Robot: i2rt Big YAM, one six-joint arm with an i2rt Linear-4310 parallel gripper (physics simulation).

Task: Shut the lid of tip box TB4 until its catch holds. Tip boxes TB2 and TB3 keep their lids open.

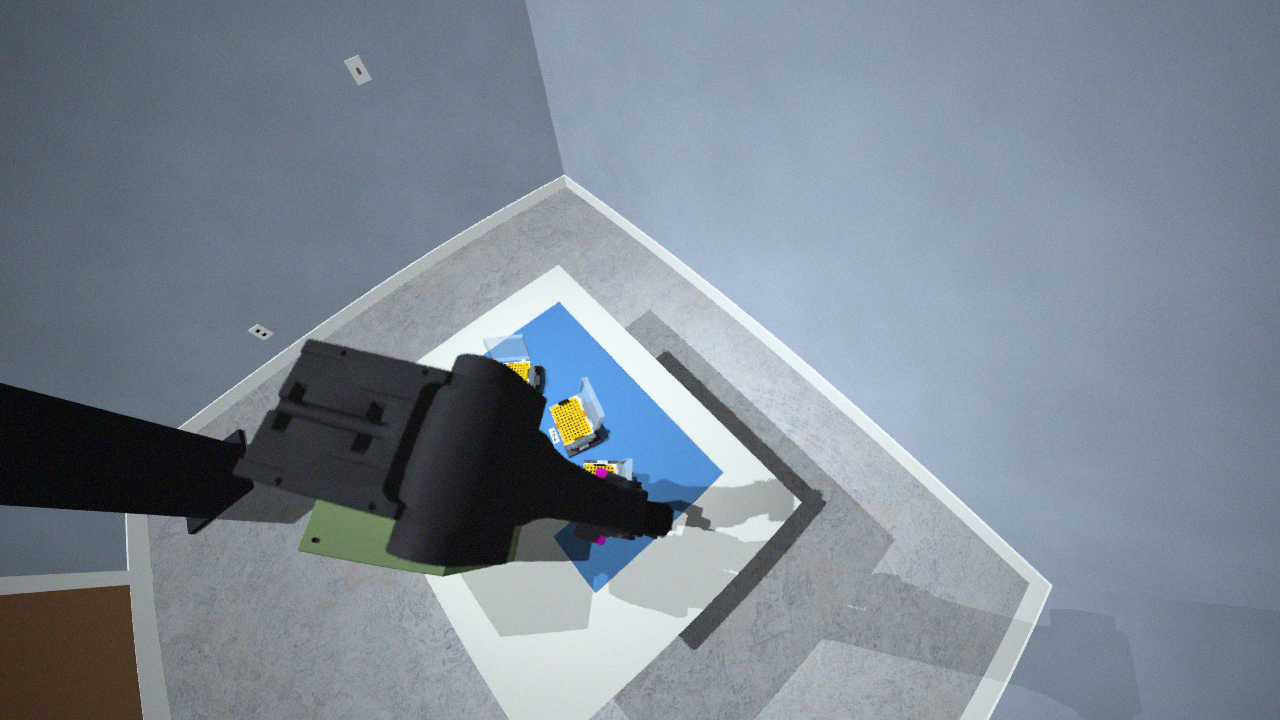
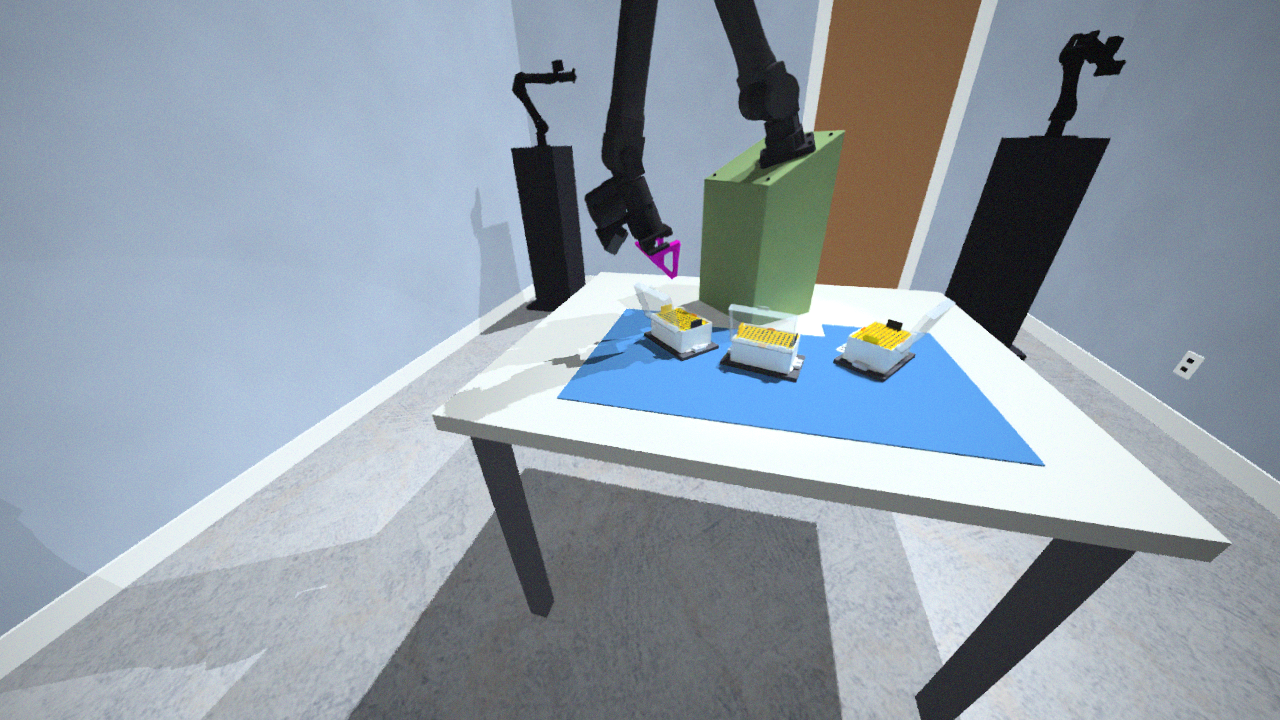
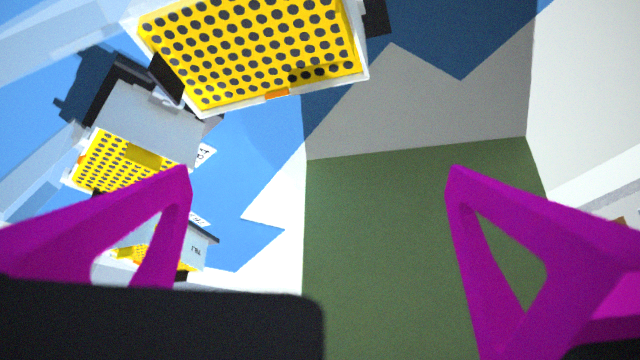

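Where they show: gripper, between the fingertips: (image 2: 667, 271) (image 3: 318, 179); arm's base, origin of its link: (image 2: 787, 153).
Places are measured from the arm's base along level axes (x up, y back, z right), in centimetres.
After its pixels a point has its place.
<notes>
Three white tip boxes with yellow racks have clear lids standing open. One box (image 1: 599, 467) {x -33.2, y -28.4, z 16.1 cm} (image 2: 682, 336) (image 3: 250, 50) {x -33.2, y -24.9, z 19.6 cm} is nearest my gripper; its lid (image 2: 653, 297) {x -25.3, y -32.9, z 24.3 cm} leans back. The middle box (image 1: 572, 420) (image 2: 765, 351) {x -32.7, y -36.7, z 1.1 cm} (image 3: 145, 115) {x -35.9, y -30.0, z 7.0 cm} has its lid (image 1: 590, 400) {x -29.4, y -37.6, z 1.4 cm} (image 2: 762, 317) {x -25.3, y -39.0, z 2.8 cm} raised. The third box (image 1: 519, 368) (image 2: 877, 349) {x -33.6, y -30.2, z -20.2 cm} (image 3: 197, 246) {x -36.2, y -18.7, z -21.2 cm} has its lid (image 1: 507, 346) {x -28.5, y -28.8, z -28.1 cm} (image 2: 930, 324) {x -26.6, y -32.4, z -26.6 cm} tilted outward. I cannot tell which is TB4; the labels are hidden or too small to read surely. My gripper (image 1: 600, 506) {x -23.0, y -22.5, z 23.6 cm} (image 2: 671, 271) {x -23.0, y -22.5, z 23.6 cm} (image 3: 318, 179) {x -23.0, y -22.5, z 23.6 cm} is open and empty, above and beside the nearest box, apart from its lid.
The boxes stand on dark bases on a blue mat (image 1: 644, 429) {x -38.9, y -44.8, z 14.9 cm} (image 2: 778, 411) {x -38.9, y -47.7, z -1.7 cm} on the white table (image 1: 559, 282) {x -39.2, y -57.3, z -46.5 cm} (image 2: 805, 479) {x -39.4, y -62.3, z -4.9 cm}. A green pedestal (image 2: 760, 232) {x -15.6, y -12.7, z 4.3 cm} (image 3: 400, 225) {x -30.5, y -6.2, z 10.2 cm} carries the arm behind the boxes. Two black pedestals (image 2: 547, 223) (image 2: 1029, 232) with arms stand beyond the table.
</notes>
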